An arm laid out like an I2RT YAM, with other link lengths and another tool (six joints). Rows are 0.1 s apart.
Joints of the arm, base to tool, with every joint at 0 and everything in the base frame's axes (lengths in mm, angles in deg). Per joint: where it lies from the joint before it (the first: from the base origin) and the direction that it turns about. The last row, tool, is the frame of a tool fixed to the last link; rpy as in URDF.
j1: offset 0 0 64.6 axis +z
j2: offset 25 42.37 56.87 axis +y
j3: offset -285.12 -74.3 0 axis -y
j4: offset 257.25 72.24 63 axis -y
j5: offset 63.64 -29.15 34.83 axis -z
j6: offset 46.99 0 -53.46 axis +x
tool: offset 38 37 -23 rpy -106.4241 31.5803 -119.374
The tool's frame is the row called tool.
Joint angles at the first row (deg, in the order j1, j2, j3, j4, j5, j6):
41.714, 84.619, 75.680, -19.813, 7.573, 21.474
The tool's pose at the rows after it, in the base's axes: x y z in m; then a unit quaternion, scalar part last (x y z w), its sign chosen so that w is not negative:
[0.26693 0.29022 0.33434 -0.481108 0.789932 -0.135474 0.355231]
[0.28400 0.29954 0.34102 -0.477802 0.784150 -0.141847 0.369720]
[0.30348 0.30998 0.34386 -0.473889 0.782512 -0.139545 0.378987]
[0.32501 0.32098 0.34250 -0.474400 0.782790 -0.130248 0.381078]
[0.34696 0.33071 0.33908 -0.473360 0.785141 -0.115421 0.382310]
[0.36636 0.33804 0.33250 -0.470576 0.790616 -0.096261 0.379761]
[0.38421 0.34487 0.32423 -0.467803 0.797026 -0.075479 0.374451]
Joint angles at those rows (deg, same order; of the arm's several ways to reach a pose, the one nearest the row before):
41.320, 86.127, 77.778, -19.704, 7.901, 20.075
40.752, 89.407, 81.691, -18.523, 7.901, 18.852
39.966, 93.341, 85.756, -17.430, 7.158, 18.611
38.938, 98.017, 90.367, -17.059, 5.410, 18.830
37.780, 102.674, 94.826, -16.622, 3.267, 19.660
36.665, 106.781, 98.344, -16.184, 1.060, 21.190
35.703, 110.783, 101.734, -16.010, -1.104, 22.983

